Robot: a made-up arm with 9 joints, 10 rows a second.
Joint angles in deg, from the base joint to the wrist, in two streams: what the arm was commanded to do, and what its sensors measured. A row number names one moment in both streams.
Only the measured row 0 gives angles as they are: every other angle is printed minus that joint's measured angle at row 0.
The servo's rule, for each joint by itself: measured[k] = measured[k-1] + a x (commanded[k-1-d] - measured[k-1]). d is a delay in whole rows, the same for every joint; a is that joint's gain. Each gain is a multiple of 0.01, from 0.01 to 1. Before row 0 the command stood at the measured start. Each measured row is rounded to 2 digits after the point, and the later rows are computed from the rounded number. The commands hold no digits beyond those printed.
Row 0, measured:
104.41 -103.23 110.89 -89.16 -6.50 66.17 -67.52 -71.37 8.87
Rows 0 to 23, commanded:
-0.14 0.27 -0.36 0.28 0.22 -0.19 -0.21 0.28 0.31
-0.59 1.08 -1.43 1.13 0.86 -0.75 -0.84 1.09 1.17
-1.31 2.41 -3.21 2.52 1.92 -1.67 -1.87 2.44 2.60
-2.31 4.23 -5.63 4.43 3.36 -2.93 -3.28 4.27 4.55
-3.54 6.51 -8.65 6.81 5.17 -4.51 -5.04 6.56 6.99
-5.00 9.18 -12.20 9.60 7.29 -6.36 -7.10 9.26 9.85
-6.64 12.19 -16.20 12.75 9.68 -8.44 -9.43 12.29 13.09
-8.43 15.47 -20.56 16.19 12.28 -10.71 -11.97 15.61 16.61
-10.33 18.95 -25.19 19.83 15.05 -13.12 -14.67 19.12 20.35
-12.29 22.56 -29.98 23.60 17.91 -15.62 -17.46 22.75 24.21
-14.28 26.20 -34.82 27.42 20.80 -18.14 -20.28 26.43 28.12
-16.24 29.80 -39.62 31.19 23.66 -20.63 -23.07 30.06 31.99
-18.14 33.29 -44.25 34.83 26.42 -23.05 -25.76 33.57 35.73
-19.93 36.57 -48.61 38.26 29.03 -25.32 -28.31 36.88 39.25
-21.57 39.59 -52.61 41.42 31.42 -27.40 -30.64 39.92 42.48
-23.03 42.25 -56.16 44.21 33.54 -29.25 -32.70 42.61 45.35
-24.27 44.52 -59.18 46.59 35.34 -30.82 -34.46 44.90 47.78
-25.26 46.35 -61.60 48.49 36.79 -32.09 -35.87 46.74 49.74
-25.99 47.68 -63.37 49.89 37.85 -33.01 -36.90 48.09 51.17
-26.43 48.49 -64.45 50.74 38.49 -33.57 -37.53 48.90 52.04
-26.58 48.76 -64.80 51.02 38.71 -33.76 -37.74 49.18 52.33
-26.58 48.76 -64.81 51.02 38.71 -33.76 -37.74 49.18 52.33
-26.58 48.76 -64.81 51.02 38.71 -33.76 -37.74 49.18 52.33
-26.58 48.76 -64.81 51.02 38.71 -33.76 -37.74 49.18 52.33
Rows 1 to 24, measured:
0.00 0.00 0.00 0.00 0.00 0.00 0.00 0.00 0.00
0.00 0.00 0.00 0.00 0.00 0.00 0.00 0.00 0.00
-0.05 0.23 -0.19 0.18 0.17 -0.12 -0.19 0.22 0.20
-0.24 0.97 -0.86 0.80 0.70 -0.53 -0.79 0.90 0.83
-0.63 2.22 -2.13 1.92 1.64 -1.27 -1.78 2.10 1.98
-1.23 3.97 -4.02 3.55 2.96 -2.35 -3.16 3.79 3.65
-2.06 6.18 -6.52 5.67 4.66 -3.75 -4.89 5.95 5.82
-3.12 8.79 -9.59 8.22 6.69 -5.45 -6.92 8.53 8.44
-4.39 11.75 -13.16 11.16 8.99 -7.39 -9.23 11.46 11.46
-5.84 14.99 -17.16 14.43 11.52 -9.55 -11.75 14.70 14.81
-7.46 18.44 -21.50 17.94 14.24 -11.87 -14.44 18.15 18.41
-9.20 22.02 -26.08 21.62 17.07 -14.31 -17.22 21.74 22.18
-11.03 25.66 -30.80 25.39 19.94 -16.80 -20.04 25.40 26.04
-12.91 29.26 -35.56 29.16 22.80 -19.29 -22.83 29.03 29.91
-14.79 32.77 -40.25 32.85 25.59 -21.73 -25.53 32.57 33.69
-16.64 36.08 -44.76 36.37 28.24 -24.06 -28.09 35.93 37.30
-18.41 39.13 -49.00 39.65 30.69 -26.23 -30.44 39.04 40.67
-20.07 41.84 -52.87 42.61 32.88 -28.19 -32.52 41.82 43.71
-21.58 44.17 -56.28 45.20 34.77 -29.90 -34.30 44.22 46.36
-22.90 46.07 -59.15 47.34 36.33 -31.32 -35.74 46.19 48.56
-24.01 47.47 -61.43 49.00 37.50 -32.42 -36.81 47.67 50.26
-24.88 48.36 -63.06 50.13 38.26 -33.17 -37.47 48.63 51.42
-25.49 48.71 -64.00 50.71 38.61 -33.55 -37.72 49.06 52.01
-25.88 48.75 -64.44 50.91 38.69 -33.69 -37.74 49.15 52.22
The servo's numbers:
d 2
a 0.36 0.87 0.54 0.65 0.77 0.65 0.92 0.78 0.65

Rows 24 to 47, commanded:
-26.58 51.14 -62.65 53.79 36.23 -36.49 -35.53 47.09 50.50
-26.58 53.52 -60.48 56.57 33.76 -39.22 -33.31 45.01 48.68
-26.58 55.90 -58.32 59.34 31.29 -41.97 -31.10 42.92 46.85
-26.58 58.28 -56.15 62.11 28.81 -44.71 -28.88 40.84 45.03
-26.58 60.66 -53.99 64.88 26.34 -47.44 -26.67 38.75 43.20
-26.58 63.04 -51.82 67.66 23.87 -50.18 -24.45 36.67 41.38
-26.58 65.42 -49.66 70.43 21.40 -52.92 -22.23 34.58 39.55
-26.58 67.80 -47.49 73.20 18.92 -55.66 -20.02 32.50 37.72
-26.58 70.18 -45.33 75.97 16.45 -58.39 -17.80 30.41 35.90
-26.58 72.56 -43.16 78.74 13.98 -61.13 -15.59 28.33 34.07
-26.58 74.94 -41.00 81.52 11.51 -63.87 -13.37 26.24 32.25
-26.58 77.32 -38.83 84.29 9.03 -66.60 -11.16 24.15 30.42
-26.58 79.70 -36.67 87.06 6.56 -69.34 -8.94 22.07 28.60
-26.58 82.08 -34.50 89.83 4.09 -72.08 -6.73 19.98 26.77
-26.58 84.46 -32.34 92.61 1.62 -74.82 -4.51 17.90 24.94
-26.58 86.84 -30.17 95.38 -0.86 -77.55 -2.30 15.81 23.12
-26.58 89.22 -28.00 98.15 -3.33 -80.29 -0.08 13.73 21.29
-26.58 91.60 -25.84 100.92 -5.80 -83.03 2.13 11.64 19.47
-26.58 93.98 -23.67 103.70 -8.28 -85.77 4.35 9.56 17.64
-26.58 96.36 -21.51 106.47 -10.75 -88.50 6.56 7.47 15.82
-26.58 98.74 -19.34 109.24 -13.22 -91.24 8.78 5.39 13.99
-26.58 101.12 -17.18 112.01 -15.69 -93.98 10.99 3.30 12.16
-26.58 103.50 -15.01 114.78 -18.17 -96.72 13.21 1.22 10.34
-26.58 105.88 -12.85 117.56 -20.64 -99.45 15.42 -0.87 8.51
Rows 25 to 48, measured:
-26.13 48.76 -64.64 50.98 38.71 -33.74 -37.74 49.17 52.29
-26.29 48.76 -64.73 51.01 38.71 -33.75 -37.74 49.18 52.32
-26.39 50.83 -63.61 52.82 36.80 -35.53 -35.71 47.55 51.14
-26.46 53.17 -61.92 55.26 34.46 -37.93 -33.50 45.57 49.54
-26.50 55.55 -59.98 57.91 32.02 -40.56 -31.29 43.50 47.79
-26.53 57.93 -57.91 60.64 29.55 -43.26 -29.07 41.43 46.00
-26.55 60.31 -55.79 63.40 27.08 -45.98 -26.86 39.34 44.18
-26.56 62.69 -53.65 66.17 24.61 -48.71 -24.64 37.26 42.36
-26.57 65.07 -51.50 68.94 22.14 -51.45 -22.42 35.17 40.53
-26.57 67.45 -49.33 71.71 19.66 -54.19 -20.21 33.09 38.70
-26.57 69.83 -47.17 74.48 17.19 -56.92 -17.99 31.00 36.88
-26.57 72.21 -45.00 77.25 14.72 -59.66 -15.78 28.92 35.05
-26.57 74.59 -42.84 80.03 12.25 -62.40 -13.56 26.83 33.23
-26.57 76.97 -40.67 82.80 9.77 -65.13 -11.35 24.74 31.40
-26.57 79.35 -38.51 85.57 7.30 -67.87 -9.13 22.66 29.58
-26.57 81.73 -36.34 88.34 4.83 -70.61 -6.92 20.57 27.75
-26.57 84.11 -34.18 91.12 2.36 -73.35 -4.70 18.49 25.92
-26.57 86.49 -32.01 93.89 -0.12 -76.08 -2.49 16.40 24.10
-26.57 88.87 -29.84 96.66 -2.59 -78.82 -0.27 14.32 22.27
-26.57 91.25 -27.68 99.43 -5.06 -81.56 1.94 12.23 20.45
-26.57 93.63 -25.51 102.21 -7.54 -84.30 4.16 10.15 18.62
-26.57 96.01 -23.35 104.98 -10.01 -87.03 6.37 8.06 16.80
-26.57 98.39 -21.18 107.75 -12.48 -89.77 8.59 5.98 14.97
-26.57 100.77 -19.02 110.52 -14.95 -92.51 10.80 3.89 13.14

